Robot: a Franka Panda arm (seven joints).
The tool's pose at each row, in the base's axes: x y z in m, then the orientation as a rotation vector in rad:
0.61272 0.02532 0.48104 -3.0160 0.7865 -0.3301
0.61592 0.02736 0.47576 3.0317 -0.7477 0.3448
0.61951 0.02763 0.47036 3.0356 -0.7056 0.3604
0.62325 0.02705 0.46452 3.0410 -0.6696 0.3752
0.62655 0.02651 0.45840 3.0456 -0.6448 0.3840
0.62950 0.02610 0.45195 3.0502 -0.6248 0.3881
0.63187 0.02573 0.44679 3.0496 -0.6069 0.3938
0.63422 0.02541 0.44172 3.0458 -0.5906 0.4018
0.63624 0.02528 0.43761 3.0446 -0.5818 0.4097
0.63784 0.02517 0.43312 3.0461 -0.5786 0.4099
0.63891 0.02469 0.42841 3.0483 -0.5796 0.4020
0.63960 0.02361 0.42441 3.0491 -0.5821 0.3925
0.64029 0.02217 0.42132 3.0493 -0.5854 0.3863
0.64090 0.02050 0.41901 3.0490 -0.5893 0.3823
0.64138 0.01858 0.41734 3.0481 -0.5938 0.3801
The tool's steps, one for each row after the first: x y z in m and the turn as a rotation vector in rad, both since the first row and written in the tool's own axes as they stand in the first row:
0.00068 -0.00301 0.00572 -0.0022 0.0097 -0.0271
0.00252 -0.00465 0.01173 -0.0009 0.0200 -0.0541
0.00482 -0.00560 0.01823 0.0030 0.0289 -0.0772
0.00666 -0.00635 0.02491 0.0064 0.0338 -0.0931
0.00807 -0.00703 0.03184 0.0092 0.0357 -0.1060
0.00924 -0.00754 0.03739 0.0081 0.0401 -0.1174
0.01037 -0.00809 0.04284 0.0049 0.0468 -0.1277
0.01133 -0.00870 0.04728 0.0051 0.0522 -0.1332
0.01185 -0.00911 0.05200 0.0062 0.0520 -0.1353
0.01204 -0.00893 0.05685 0.0061 0.0466 -0.1348
0.01235 -0.00807 0.06095 0.0044 0.0407 -0.1334
0.01302 -0.00696 0.06418 0.0032 0.0369 -0.1314
0.01388 -0.00566 0.06664 0.0023 0.0345 -0.1289
0.01488 -0.00411 0.06846 0.0014 0.0333 -0.1260

